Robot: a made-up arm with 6 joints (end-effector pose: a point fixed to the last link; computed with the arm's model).
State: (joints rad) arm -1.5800 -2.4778 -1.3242 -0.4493 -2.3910 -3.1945
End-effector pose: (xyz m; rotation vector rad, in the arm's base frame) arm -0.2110 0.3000 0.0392 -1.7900 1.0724 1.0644
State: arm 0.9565 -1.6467 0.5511 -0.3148 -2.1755 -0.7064
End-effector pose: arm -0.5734 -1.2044 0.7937 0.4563 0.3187 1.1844
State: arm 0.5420 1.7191 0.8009 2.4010 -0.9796 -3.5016
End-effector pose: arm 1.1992 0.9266 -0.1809 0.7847 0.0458 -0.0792
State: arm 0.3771 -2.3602 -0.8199 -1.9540 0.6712 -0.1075
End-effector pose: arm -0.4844 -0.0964 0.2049 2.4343 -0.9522 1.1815
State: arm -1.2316 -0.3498 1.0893 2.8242 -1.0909 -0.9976
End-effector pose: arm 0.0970 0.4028 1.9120 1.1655 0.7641 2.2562
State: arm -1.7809 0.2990 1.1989 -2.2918 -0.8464 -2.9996
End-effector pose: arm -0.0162 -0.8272 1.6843 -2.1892 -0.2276 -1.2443
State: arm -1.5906 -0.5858 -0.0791 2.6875 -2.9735 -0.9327
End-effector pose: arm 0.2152 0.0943 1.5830 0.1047 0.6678 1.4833
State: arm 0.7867 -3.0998 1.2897 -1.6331 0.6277 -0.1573
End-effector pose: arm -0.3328 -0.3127 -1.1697 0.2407 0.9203 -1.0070
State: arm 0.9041 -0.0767 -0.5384 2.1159 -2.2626 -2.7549
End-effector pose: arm 0.2400 0.5039 1.2881 0.5415 -1.1364 -0.6561
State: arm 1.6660 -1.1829 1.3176 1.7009 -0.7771 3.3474
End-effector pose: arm 0.1185 -1.5651 0.9028 -2.3199 0.5696 -0.7327
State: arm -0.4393 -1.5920 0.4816 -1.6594 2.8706 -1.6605
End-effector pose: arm -0.9933 0.4900 0.9602 0.0881 1.0608 -0.6414
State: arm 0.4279 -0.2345 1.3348 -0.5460 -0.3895 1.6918
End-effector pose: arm -0.0202 -0.2321 1.9414 -0.8456 -1.3837 -0.2474
